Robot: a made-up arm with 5 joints.
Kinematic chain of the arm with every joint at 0, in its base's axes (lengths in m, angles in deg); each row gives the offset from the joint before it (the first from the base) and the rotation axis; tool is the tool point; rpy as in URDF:
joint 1: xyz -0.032 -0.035 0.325 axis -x
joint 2: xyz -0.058 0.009 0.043 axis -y
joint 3: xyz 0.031 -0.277 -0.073 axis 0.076 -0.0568 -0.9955
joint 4: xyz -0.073 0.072 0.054 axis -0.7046 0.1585 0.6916
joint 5: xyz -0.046 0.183 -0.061 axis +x
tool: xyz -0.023 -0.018 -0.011 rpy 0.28 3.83 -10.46
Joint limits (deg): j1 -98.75..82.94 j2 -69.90..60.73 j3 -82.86..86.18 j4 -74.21..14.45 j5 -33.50..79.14
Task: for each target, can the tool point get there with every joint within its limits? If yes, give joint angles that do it. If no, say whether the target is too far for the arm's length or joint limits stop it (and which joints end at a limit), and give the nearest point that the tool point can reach.
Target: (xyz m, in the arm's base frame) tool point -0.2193 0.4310 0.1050
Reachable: no: joint limits stop it (at a limit: joint 1, joint 4, joint 5) | nearest point -0.1662 0.2386 0.0853 | short by 0.201 m
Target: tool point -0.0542 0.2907 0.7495
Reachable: no: joint limits stop it (at a limit: joint 3, joint 4, joint 5) | nearest point -0.0627 0.2223 0.6603 | short by 0.113 m
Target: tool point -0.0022 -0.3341 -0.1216
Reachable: no: joint limits stop it (at a limit: joint 2, joint 3, joint 4) | nearest point -0.0969 -0.2926 -0.0596 | short by 0.120 m
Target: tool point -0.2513 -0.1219 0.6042
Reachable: yes | joints 20.21 -55.33 -62.23 -33.17 67.03
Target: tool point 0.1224 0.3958 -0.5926
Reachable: no: too far | nearest point -0.1003 0.1629 -0.0966 | short by 0.592 m
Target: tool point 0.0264 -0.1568 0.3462
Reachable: yes | joints -56.09 1.64 19.56 -66.45 30.12
